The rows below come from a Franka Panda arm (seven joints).
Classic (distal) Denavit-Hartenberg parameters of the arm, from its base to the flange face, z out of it. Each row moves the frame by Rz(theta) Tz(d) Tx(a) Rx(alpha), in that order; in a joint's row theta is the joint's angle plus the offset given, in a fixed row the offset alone. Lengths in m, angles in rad.
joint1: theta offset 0; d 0.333; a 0; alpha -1.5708
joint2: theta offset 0; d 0; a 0; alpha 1.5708
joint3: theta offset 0; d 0.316; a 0.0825; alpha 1.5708
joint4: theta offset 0; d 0; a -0.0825; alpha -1.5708
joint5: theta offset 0; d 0.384; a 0; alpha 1.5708
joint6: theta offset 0; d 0; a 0.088; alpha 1.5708
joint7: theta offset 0; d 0.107; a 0; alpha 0
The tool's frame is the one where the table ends.
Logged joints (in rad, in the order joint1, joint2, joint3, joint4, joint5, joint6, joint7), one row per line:
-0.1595, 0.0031, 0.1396, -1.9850, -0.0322, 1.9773, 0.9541
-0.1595, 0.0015, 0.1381, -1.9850, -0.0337, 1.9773, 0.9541
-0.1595, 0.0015, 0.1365, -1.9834, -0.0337, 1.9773, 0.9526
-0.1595, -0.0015, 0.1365, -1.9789, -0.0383, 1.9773, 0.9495
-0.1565, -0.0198, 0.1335, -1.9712, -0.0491, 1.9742, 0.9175
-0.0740, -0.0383, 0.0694, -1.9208, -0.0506, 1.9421, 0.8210
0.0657, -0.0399, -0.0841, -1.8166, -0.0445, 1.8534, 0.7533
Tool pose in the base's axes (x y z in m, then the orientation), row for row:
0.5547, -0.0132, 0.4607, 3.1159, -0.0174, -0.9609
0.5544, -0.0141, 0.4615, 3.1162, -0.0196, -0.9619
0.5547, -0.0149, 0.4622, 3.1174, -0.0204, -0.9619
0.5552, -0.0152, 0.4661, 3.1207, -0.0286, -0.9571
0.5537, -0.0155, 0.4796, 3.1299, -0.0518, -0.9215
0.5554, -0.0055, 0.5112, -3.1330, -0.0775, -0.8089
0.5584, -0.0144, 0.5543, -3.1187, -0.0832, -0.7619
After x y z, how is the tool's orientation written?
As angles about the fixed x, y, z axes (roll, pitch, yaw), in radians.
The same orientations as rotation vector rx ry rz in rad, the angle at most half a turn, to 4 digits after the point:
2.7584, -1.4380, 0.0055
2.7570, -1.4391, 0.0088
2.7576, -1.4394, 0.0107
2.7602, -1.4324, 0.0245
2.7832, -1.3820, 0.0640
2.8656, -1.2260, 0.1164
2.9053, -1.1620, 0.1342

